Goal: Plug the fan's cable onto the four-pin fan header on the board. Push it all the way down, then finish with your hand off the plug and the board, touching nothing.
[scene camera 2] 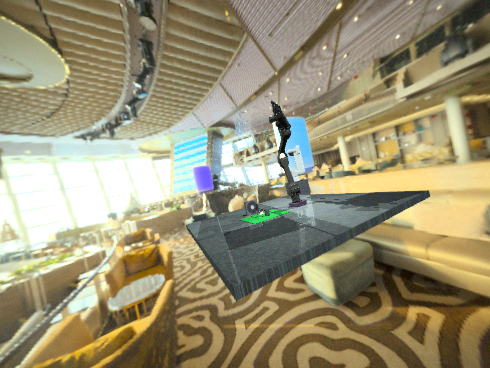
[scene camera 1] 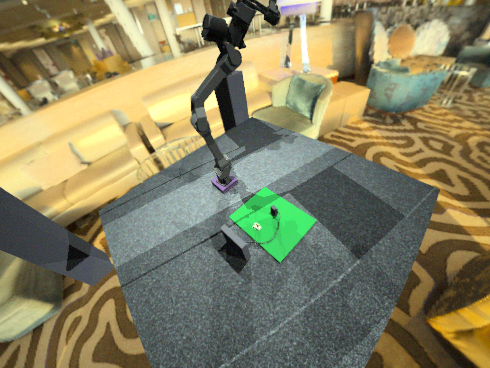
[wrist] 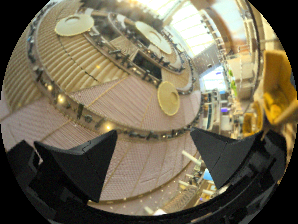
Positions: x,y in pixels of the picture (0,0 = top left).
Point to a green board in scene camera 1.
294,224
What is my gripper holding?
Nothing.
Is my gripper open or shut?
Open.
